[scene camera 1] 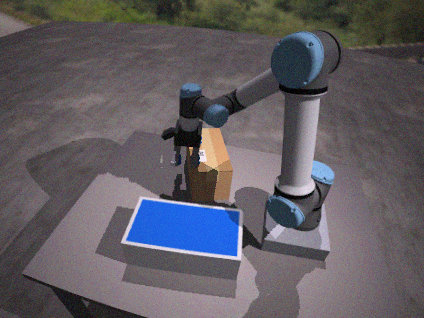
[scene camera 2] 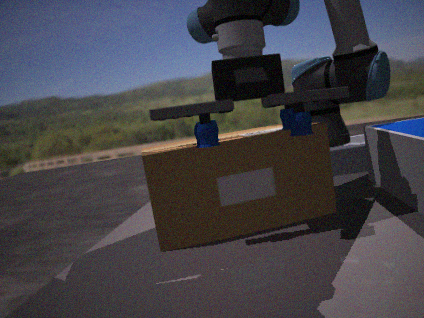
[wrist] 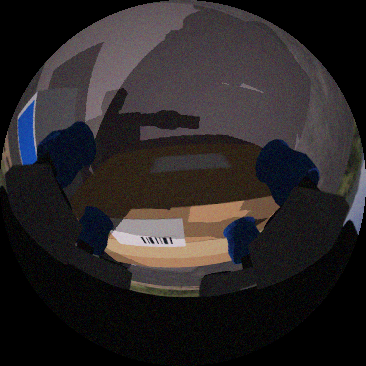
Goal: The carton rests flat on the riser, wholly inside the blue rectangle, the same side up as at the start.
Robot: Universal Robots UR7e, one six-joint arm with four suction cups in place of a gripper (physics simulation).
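Places are measured from the arm's base along level axes (x ahead, y left, z up), in metres.
Pixels of known places: hand at its tool point: (scene camera 1: 187,152) (scene camera 2: 253,139) (wrist: 170,194).
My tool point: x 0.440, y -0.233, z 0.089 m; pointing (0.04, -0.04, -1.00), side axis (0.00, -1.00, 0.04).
Observation:
Ahead of a thing's pixels: the offset from my tool point to its middle. Level surfaces: height alone.
The brown carton @(dz -0.073, dx -0.080, dy -0.034 m) (scene camera 1: 222,177) (scene camera 2: 190,175) (wrist: 175,190) stands upright on its long narrow base on the table behind the riser. White labels show on its top and long side. My gripper (scene camera 1: 186,161) (scene camera 2: 252,135) (wrist: 170,200) is over the carton's top at one long edge. Two blue cups sit on the top near that edge, shut on the carton; the other two hang out past the long side. Any small gap under the cups is hidden. The riser @(dz -0.091, dx -0.027, dy +0.352 m) (scene camera 1: 182,260) (scene camera 2: 395,165) (wrist: 55,110) bears the blue rectangle @(dz -0.031, dx -0.027, dy +0.352 m) (scene camera 1: 185,225) (scene camera 2: 407,128) (wrist: 27,132) with a white border.
The arm's base (scene camera 1: 300,240) stands on the table right of the riser in scene camera 1. The upper arm reaches over from that side to the carton. Shadows of the arm and riser fall on the table @(dz -0.151 m) (scene camera 1: 65,240). The table's front edge lies beyond the riser.

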